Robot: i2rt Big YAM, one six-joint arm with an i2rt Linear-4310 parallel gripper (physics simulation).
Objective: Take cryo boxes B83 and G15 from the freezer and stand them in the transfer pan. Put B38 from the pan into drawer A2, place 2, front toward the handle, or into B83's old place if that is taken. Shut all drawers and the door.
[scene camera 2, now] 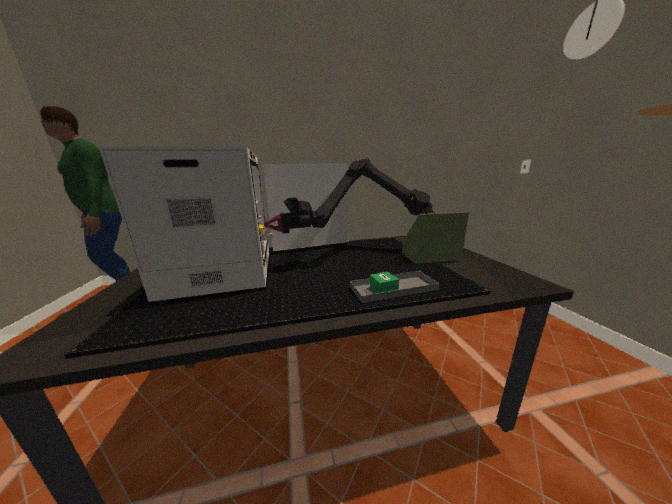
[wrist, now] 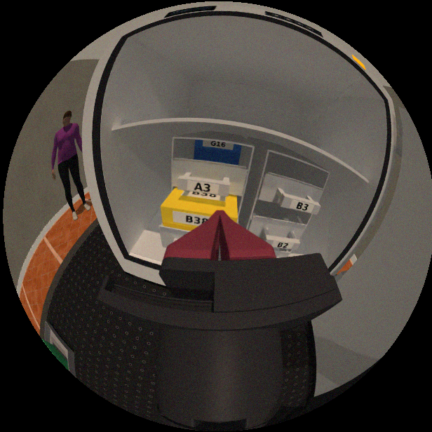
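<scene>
My gripper (scene camera 2: 265, 225) (wrist: 219, 215) is shut and empty, its fingertips at the freezer's open front, before the yellow box B38. The white freezer (scene camera 2: 189, 244) (wrist: 240, 65) has its door (scene camera 2: 325, 184) (wrist: 370, 310) open. Yellow box B38 (scene camera 2: 261, 230) (wrist: 172, 207) sits in the drawer below A3 (wrist: 202, 187), forward of A3's front; my fingers partly hide it and the drawer front. Drawers B3 (wrist: 302, 205) and B2 (wrist: 282, 245) are at right. A green box (scene camera 2: 383, 282) (wrist: 56, 354) stands in the grey pan (scene camera 2: 415, 282) (wrist: 70, 350); its label is unreadable. B83 cannot be made out.
A blue box G16 (wrist: 217, 152) shows above A3. A shelf edge (wrist: 215, 120) crosses the freezer above the drawers. A green panel (scene camera 2: 436, 238) stands by the arm's base. One person (scene camera 2: 86, 173) is behind the freezer; another (wrist: 67, 145) stands to the left in the wrist view.
</scene>
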